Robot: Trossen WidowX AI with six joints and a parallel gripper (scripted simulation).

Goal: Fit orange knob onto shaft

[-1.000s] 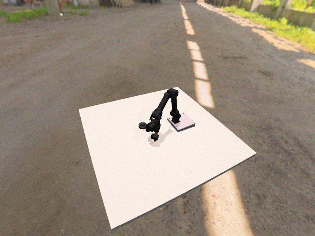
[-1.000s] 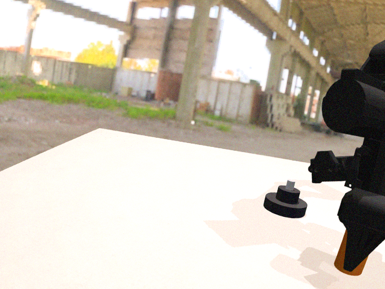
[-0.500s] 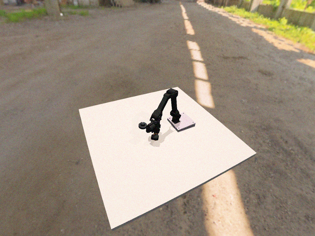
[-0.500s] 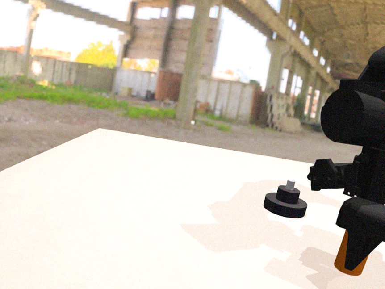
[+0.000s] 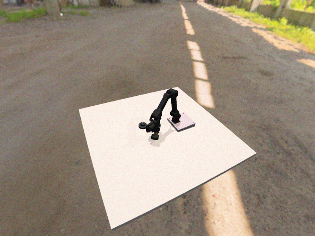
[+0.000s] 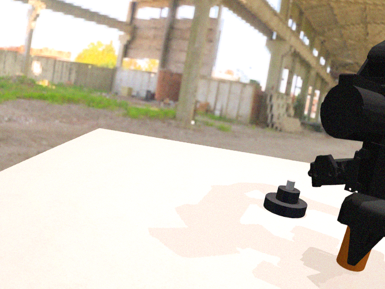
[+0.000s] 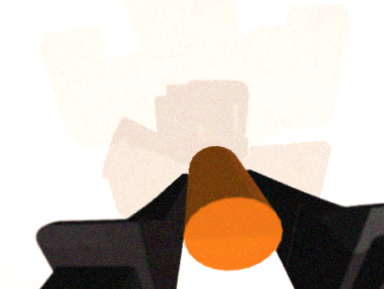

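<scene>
My gripper tip is now 21 cm to the left of the black round pedestal, 3 cm short of it and 1 cm below it. Also, from my gripper tip: orange knob: 3 cm above.
</scene>
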